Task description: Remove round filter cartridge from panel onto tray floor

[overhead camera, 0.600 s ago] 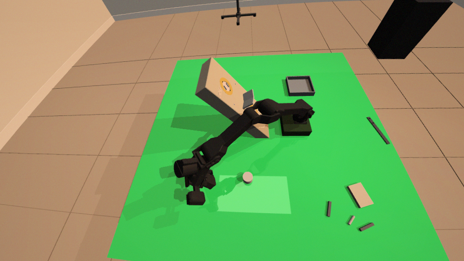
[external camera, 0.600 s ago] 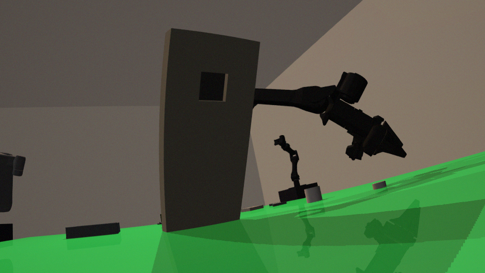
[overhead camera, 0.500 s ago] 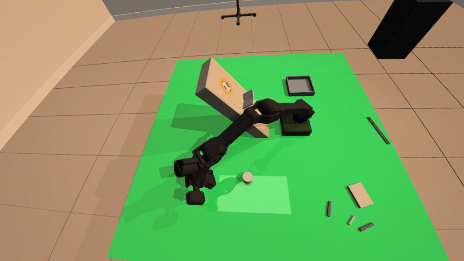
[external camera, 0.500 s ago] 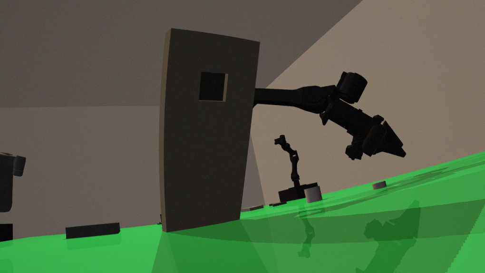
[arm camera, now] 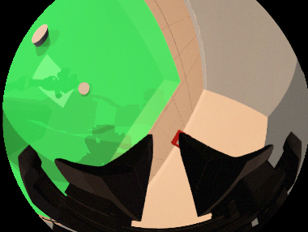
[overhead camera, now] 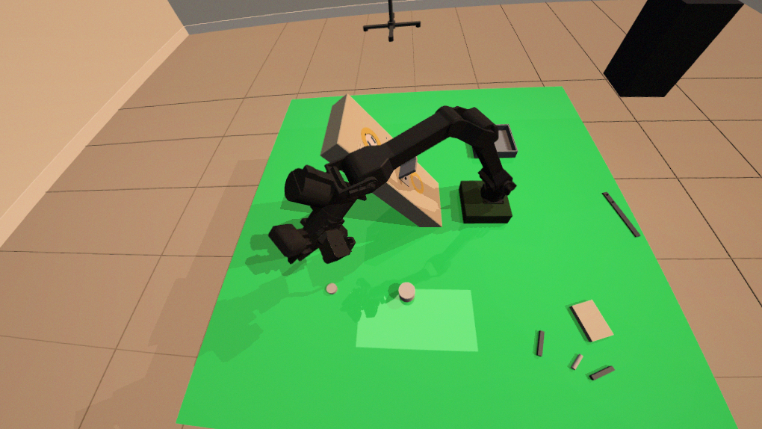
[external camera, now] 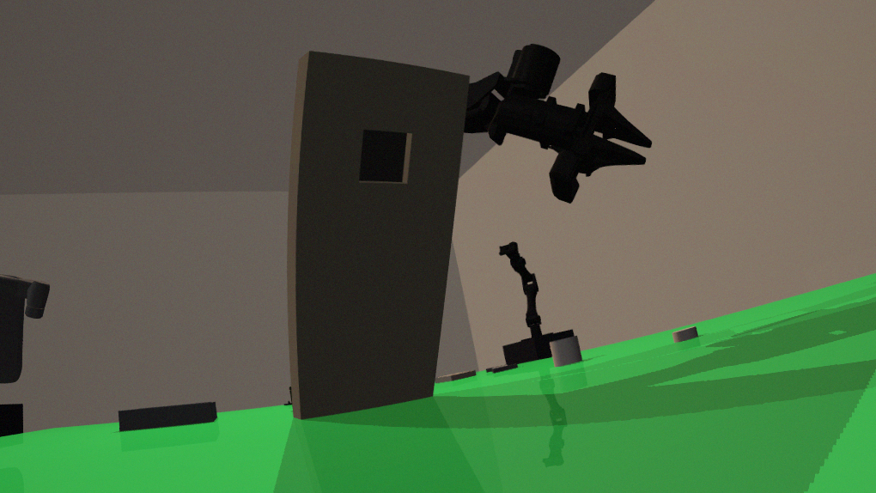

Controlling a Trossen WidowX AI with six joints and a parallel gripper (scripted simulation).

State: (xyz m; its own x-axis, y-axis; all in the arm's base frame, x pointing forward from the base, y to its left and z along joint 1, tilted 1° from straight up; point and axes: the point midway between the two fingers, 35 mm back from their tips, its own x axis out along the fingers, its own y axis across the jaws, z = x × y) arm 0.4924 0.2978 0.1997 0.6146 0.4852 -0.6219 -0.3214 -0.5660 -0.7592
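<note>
Right now my gripper tip is 310 mm to the left of the round filter cartridge, 140 mm past it and 50 mm below it. Also, from my gripper tip: grey tray (600 mm to the right, 560 mm behind, 220 mm below); then grey flap (310 mm to the right, 240 mm behind, 40 mm below).
</note>
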